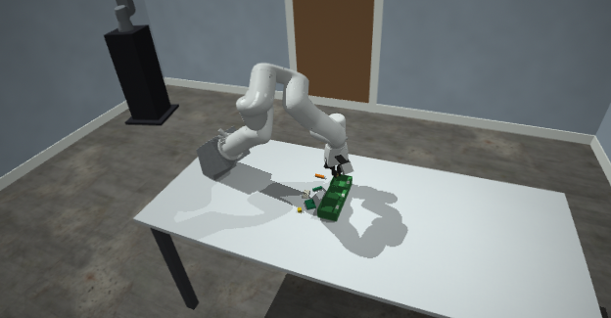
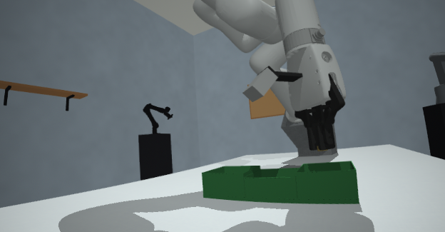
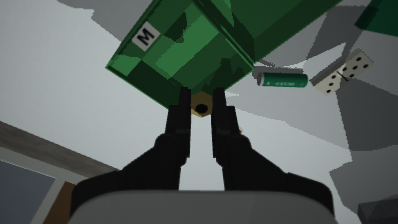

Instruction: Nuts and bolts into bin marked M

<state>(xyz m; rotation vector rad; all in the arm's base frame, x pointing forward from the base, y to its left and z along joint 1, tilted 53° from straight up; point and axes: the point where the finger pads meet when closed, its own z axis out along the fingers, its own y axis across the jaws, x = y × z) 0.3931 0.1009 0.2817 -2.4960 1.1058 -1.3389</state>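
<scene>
Now: hand 8 cm to the left of the green bin row and 7 cm above it. From my hand the other things lie so: green battery: 9 cm below, 8 cm behind, 2 cm to the right; orange battery: 9 cm below, 8 cm behind, 7 cm to the left; brass nut: 2 cm below.
</scene>
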